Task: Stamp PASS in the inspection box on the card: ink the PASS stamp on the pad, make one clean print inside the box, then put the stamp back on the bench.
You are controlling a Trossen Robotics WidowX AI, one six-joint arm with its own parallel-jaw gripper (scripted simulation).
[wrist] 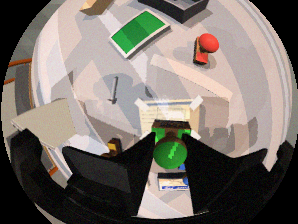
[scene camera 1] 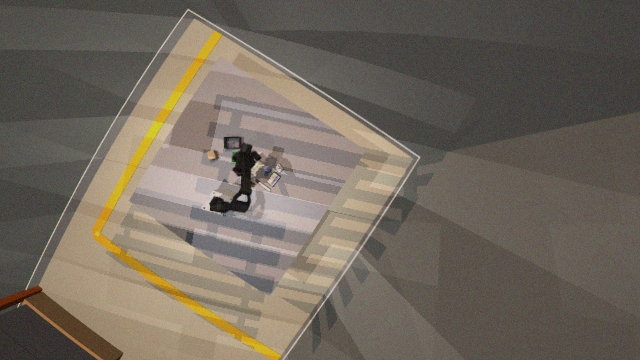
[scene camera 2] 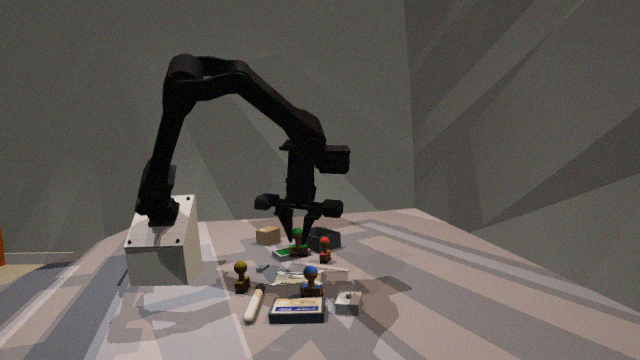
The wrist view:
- gripper: 168, 137
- green-knobbed stamp: 170, 152
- card: 186, 109
